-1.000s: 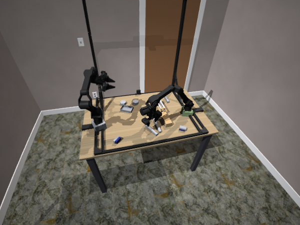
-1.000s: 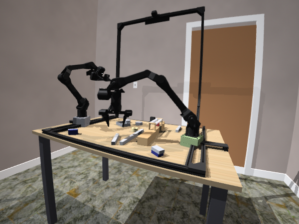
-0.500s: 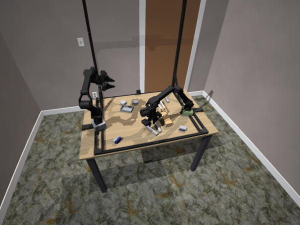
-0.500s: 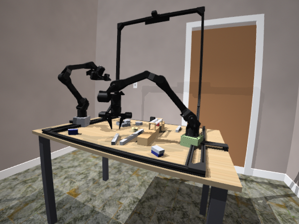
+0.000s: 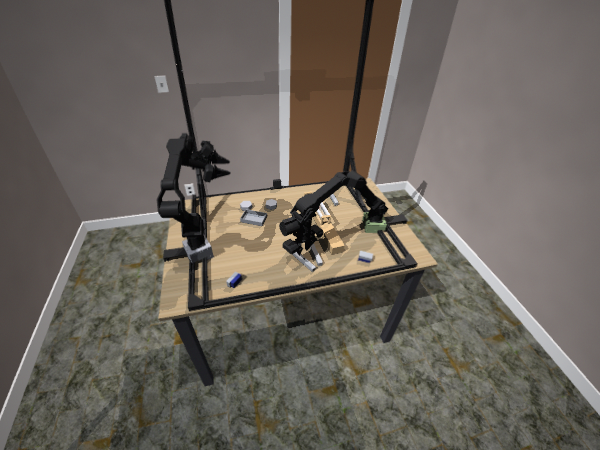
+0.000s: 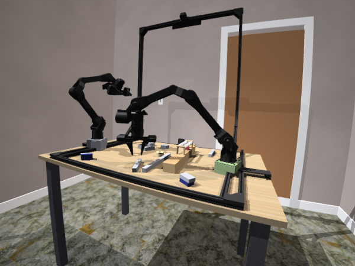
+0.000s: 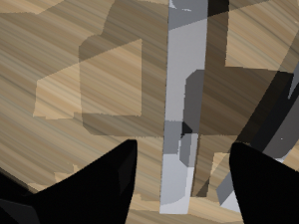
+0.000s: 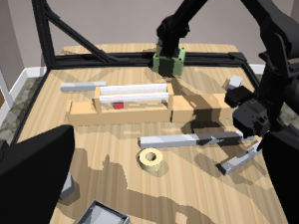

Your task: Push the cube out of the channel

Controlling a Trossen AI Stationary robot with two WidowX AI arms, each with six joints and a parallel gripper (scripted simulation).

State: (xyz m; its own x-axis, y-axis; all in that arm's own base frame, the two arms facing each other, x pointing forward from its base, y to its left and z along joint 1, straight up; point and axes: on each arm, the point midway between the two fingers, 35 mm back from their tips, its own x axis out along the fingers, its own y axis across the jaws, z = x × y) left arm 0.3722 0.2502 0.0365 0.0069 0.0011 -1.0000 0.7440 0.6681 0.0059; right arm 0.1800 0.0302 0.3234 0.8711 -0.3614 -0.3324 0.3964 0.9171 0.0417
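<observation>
Right now my left hand is 100 mm past the long grey rod, 70 mm to the right of it and 80 mm above it. From my left hand the other things lie so: grey tray (340 mm behind, 170 mm to the right, 90 mm below); then wooden channel (260 mm behind, 160 mm to the left, 40 mm below); then tape roll (230 mm behind, 10 mm to the left, 80 mm below).
</observation>
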